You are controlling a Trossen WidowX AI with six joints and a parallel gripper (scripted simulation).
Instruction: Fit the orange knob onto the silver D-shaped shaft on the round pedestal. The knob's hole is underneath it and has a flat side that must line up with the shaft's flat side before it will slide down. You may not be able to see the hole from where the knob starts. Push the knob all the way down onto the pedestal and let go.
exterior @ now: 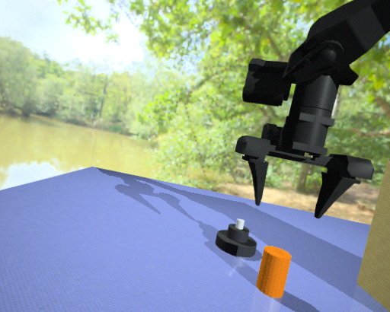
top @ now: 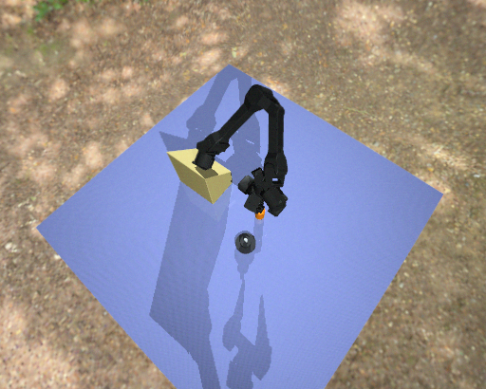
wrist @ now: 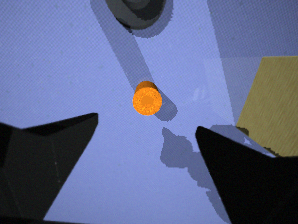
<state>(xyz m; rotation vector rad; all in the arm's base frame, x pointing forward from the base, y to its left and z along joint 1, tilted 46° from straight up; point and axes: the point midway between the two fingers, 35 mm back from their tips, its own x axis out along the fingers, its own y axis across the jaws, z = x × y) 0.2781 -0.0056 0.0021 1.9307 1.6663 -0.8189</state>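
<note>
My gripper tip is 8 cm above the orange knob. Round my gripper tip: round pedestal: 14 cm to the right, 9 cm below, 2 cm ahead.
</note>
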